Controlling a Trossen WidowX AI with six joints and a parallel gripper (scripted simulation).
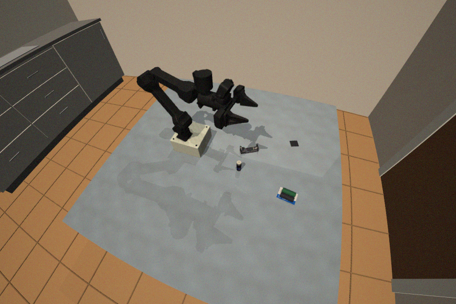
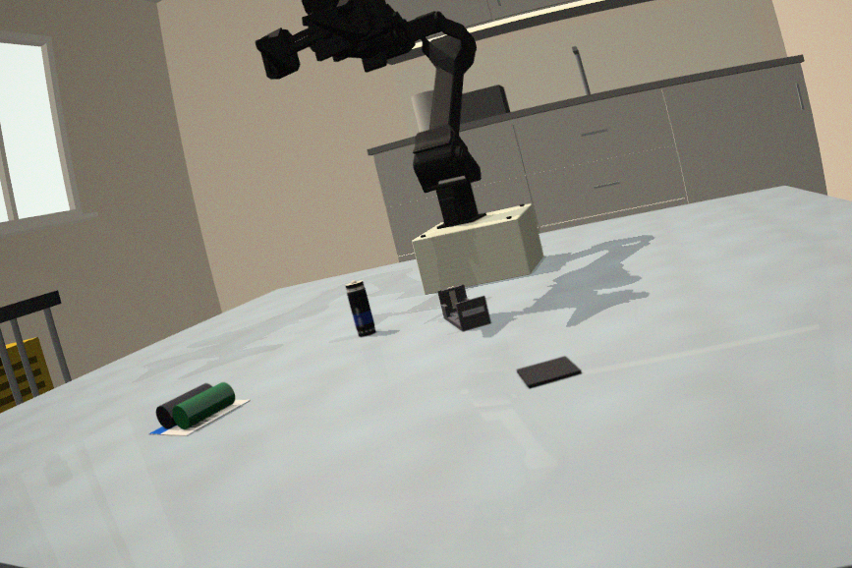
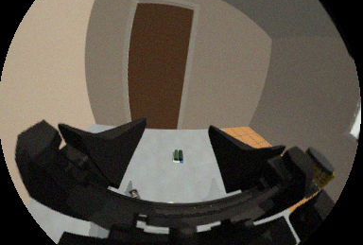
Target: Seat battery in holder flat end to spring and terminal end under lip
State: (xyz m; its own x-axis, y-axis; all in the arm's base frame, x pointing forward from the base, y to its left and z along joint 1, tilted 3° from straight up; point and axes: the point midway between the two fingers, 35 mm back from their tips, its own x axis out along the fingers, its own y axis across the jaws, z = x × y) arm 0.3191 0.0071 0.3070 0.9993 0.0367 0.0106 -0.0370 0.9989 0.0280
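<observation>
Right now my gripper tip is 40 mm past the battery, 10 mm to the left of it and 350 mm above it. Round my gripper tip: blister card 230 mm ahead, 40 mm to the right, 370 mm below.
</observation>
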